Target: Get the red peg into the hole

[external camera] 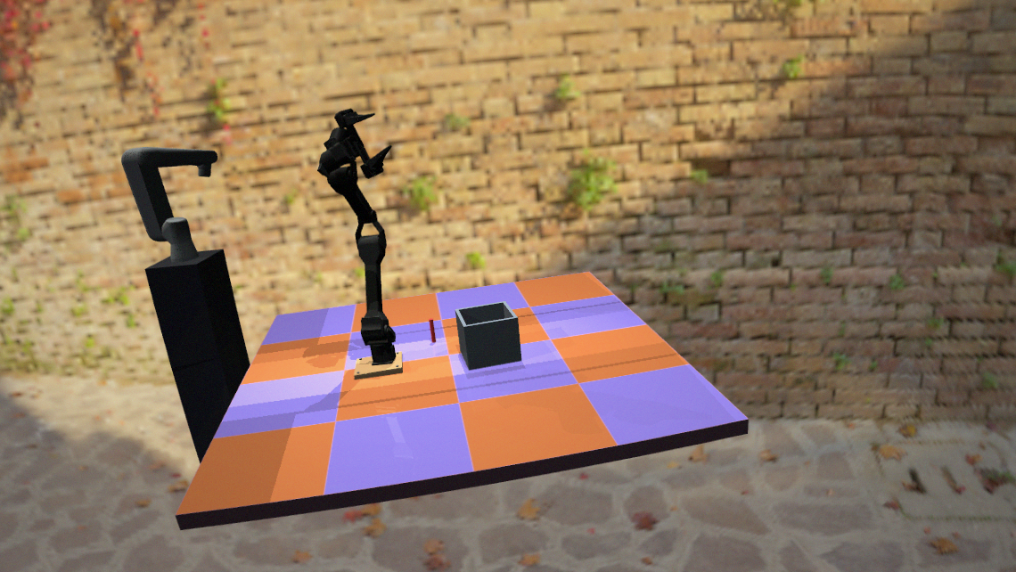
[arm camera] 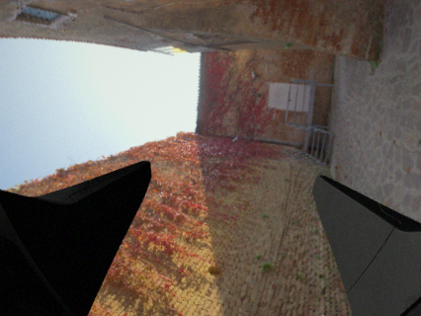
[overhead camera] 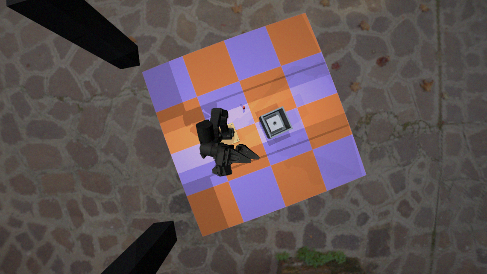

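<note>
Right now the red peg is 1 cm ahead of my gripper tip, 28 cm to the left of it and 67 cm below it.
</note>
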